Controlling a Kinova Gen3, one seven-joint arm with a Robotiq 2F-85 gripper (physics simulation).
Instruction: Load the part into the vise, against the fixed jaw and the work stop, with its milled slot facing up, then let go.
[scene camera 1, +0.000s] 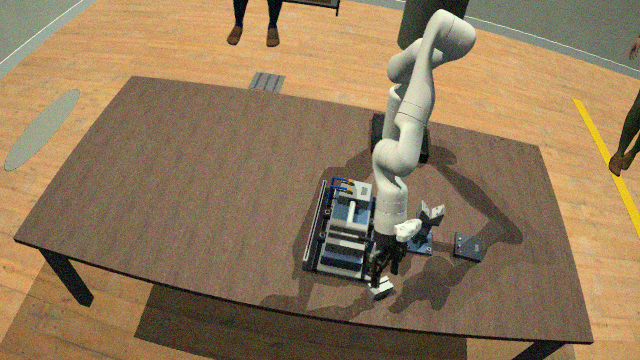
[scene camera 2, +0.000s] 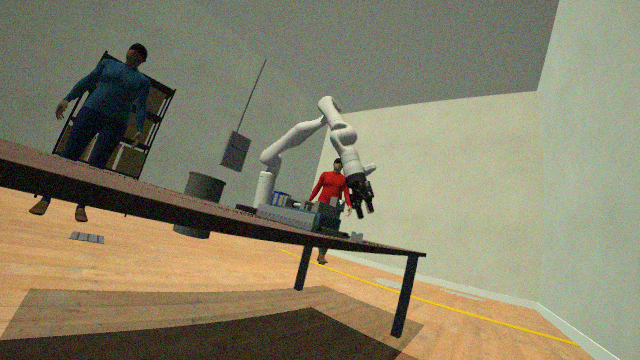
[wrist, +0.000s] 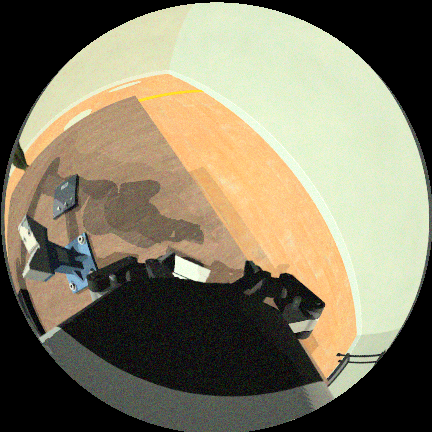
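Where they show: gripper, fingertip midpoint: (scene camera 1: 384, 280) (scene camera 2: 366, 216) (wrist: 208, 265); arm's base, link origin: (scene camera 1: 394, 137).
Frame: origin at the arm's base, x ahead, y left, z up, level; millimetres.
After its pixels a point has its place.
The part (scene camera 1: 381, 287) @(x 612, y 95, z -3 mm) (scene camera 2: 356, 236) @(x 625, y 68, z -17 mm) (wrist: 191, 268) @(x 615, y 96, z -3 mm), a small pale block, lies on the table just off the near end of the vise. A dark line runs between its light faces in scene camera 1; which way its slot faces I cannot tell for sure. My gripper (scene camera 1: 385, 278) @(x 628, y 93, z 59 mm) (scene camera 2: 365, 214) @(x 628, y 93, z 59 mm) (wrist: 208, 265) @(x 628, y 93, z 59 mm) is open and empty, tilted, with its fingertips above the table near the part. In the wrist view the part shows between the fingers, closer to the left one. The vise (scene camera 1: 348, 228) @(x 506, y -40, z 59 mm) (scene camera 2: 287, 216) @(x 509, y -140, z -6 mm), grey and blue, stands left of the gripper in scene camera 1. Its work stop is too small to tell.
A stand with a V-shaped top (scene camera 1: 431, 220) @(x 418, y 172, z 95 mm) (wrist: 42, 250) @(x 420, y 161, z 92 mm) on a blue base (scene camera 1: 421, 245) @(x 419, y 179, z -22 mm) (wrist: 82, 261) @(x 422, y 162, z -21 mm) is right of the vise. A flat dark box (scene camera 1: 468, 247) @(x 369, y 330, z -25 mm) (wrist: 66, 196) @(x 378, y 319, z -24 mm) lies farther right. Blue tubes are at the vise's far end. The table's (scene camera 1: 200, 175) @(x 427, y -546, z -32 mm) near edge passes close to the part.
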